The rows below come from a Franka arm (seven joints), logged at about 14 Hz.
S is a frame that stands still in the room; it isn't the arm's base.
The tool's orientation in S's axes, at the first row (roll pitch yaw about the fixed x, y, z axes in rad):
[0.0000, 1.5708, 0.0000]
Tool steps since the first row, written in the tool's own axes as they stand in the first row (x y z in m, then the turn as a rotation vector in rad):
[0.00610, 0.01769, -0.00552, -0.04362, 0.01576, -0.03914]
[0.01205, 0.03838, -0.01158, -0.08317, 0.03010, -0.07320]
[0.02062, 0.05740, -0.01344, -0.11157, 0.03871, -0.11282]
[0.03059, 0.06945, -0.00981, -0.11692, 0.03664, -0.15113]
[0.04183, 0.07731, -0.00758, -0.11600, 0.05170, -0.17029]
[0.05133, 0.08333, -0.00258, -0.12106, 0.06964, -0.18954]
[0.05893, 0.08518, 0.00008, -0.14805, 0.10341, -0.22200]
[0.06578, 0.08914, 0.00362, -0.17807, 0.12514, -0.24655]
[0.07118, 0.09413, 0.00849, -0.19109, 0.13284, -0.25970]
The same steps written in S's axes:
[-0.00552, 0.01769, -0.00610, -0.03914, 0.01576, 0.04362]
[-0.01158, 0.03838, -0.01205, -0.07320, 0.03010, 0.08317]
[-0.01344, 0.05740, -0.02062, -0.11282, 0.03871, 0.11157]
[-0.00981, 0.06945, -0.03059, -0.15113, 0.03664, 0.11692]
[-0.00758, 0.07731, -0.04183, -0.17029, 0.05170, 0.11600]
[-0.00258, 0.08333, -0.05133, -0.18954, 0.06964, 0.12106]
[0.00008, 0.08518, -0.05893, -0.22200, 0.10341, 0.14805]
[0.00362, 0.08914, -0.06578, -0.24655, 0.12514, 0.17807]
[0.00849, 0.09413, -0.07118, -0.25970, 0.13284, 0.19109]

